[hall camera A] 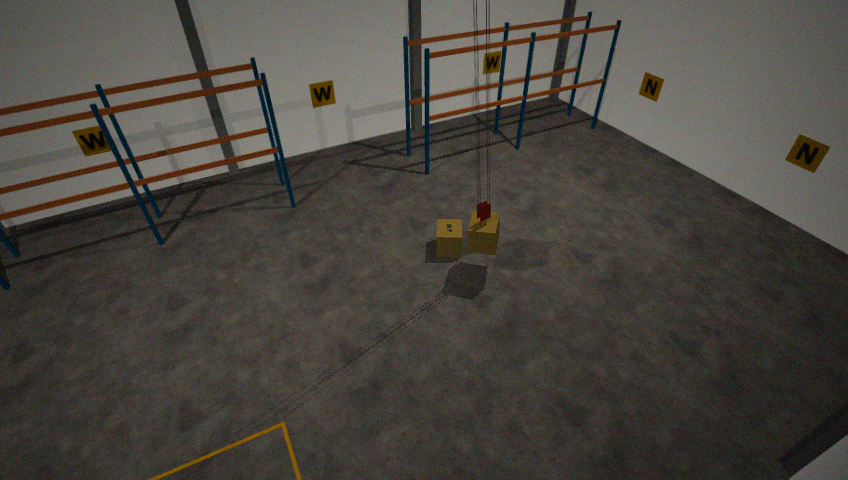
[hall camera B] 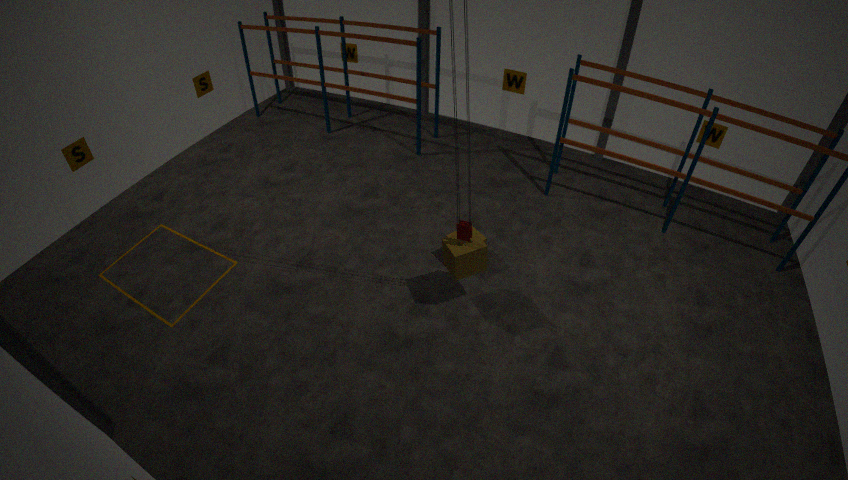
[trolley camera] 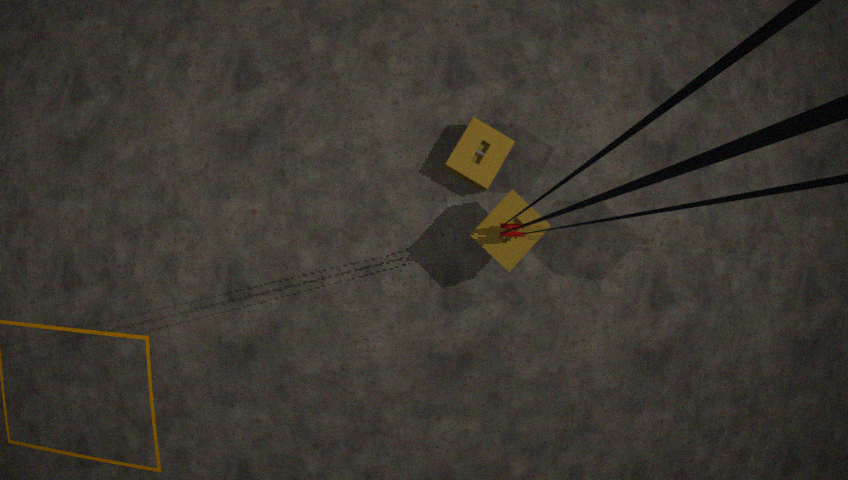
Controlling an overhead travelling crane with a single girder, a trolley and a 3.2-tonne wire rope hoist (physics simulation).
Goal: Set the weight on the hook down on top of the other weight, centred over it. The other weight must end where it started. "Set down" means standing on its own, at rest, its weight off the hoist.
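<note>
The red hook block with my hook (hall camera A: 483, 212) (hall camera B: 464, 230) (trolley camera: 511, 230) hangs on the ropes and carries a yellow block weight (hall camera A: 483, 242) (hall camera B: 470, 263) (trolley camera: 509, 257). This weight hangs upright above the floor, its shadow apart from it. The other yellow weight (hall camera A: 449, 246) (trolley camera: 494, 148) stands on the floor, left of the hanging one in hall camera A and above, slightly left of it in the trolley view. There the two tops show apart and turned differently. In hall camera B the standing weight is mostly hidden behind the hanging one.
Blue and orange racks stand along the W wall, one with a post (hall camera A: 426, 113) at the right in hall camera A, another with a post (hall camera B: 418, 95) at the left in hall camera B. A yellow floor outline (hall camera A: 226, 447) (hall camera B: 204, 294) (trolley camera: 153, 404) lies well away from both weights.
</note>
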